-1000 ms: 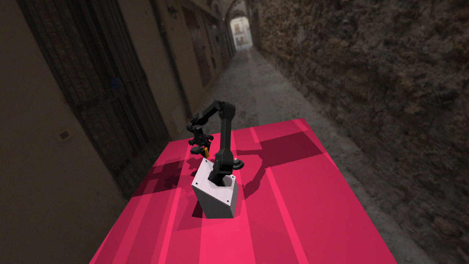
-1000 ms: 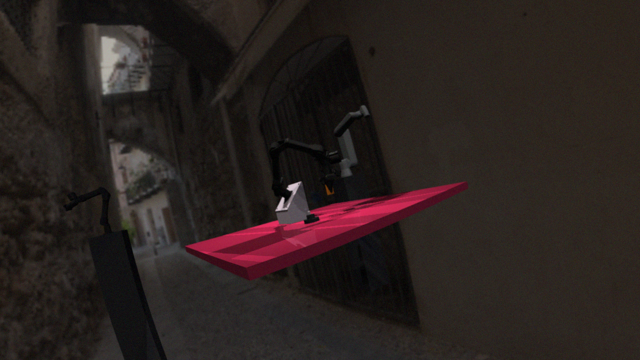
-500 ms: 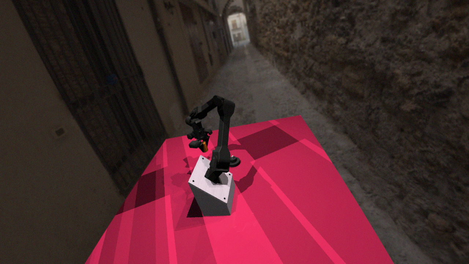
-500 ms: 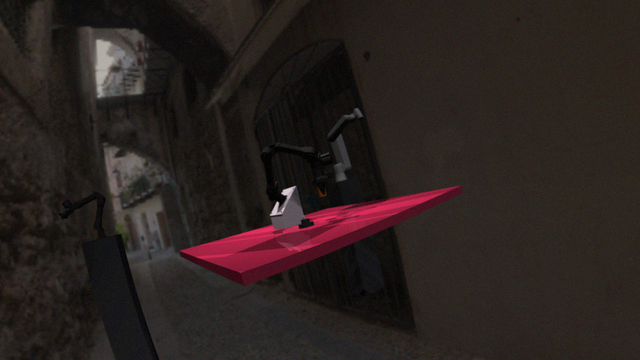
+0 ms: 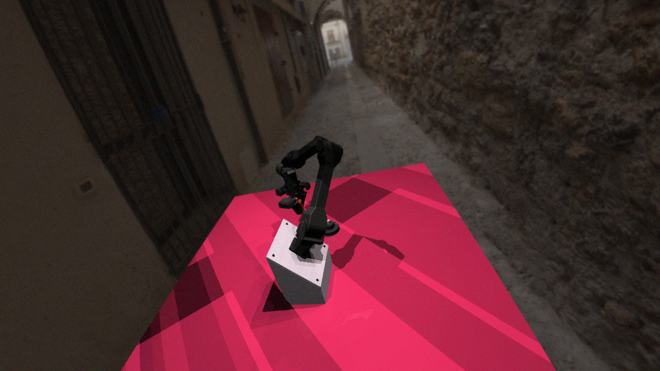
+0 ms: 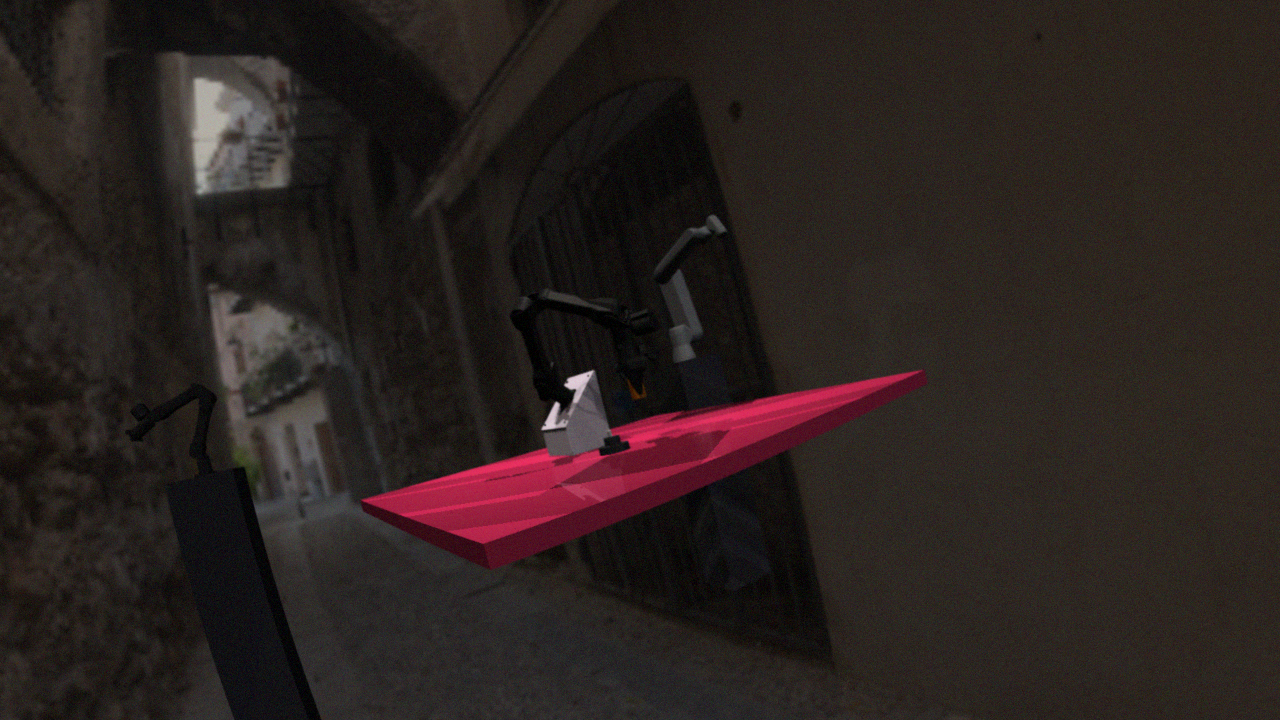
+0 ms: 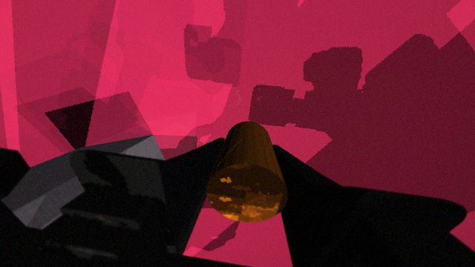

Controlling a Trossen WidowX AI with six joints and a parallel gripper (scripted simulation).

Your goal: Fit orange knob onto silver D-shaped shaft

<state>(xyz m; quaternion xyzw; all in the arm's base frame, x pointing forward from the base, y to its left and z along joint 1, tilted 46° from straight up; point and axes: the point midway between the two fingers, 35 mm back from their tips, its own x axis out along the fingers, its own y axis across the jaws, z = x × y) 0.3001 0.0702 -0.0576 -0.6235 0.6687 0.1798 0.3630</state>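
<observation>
The dark round pedestal is 120 mm to the right of my gripper tip, 100 mm below it and 10 mm ahead of it. The rest, counted from my gripper tip: orange knob: 30 mm above.
</observation>
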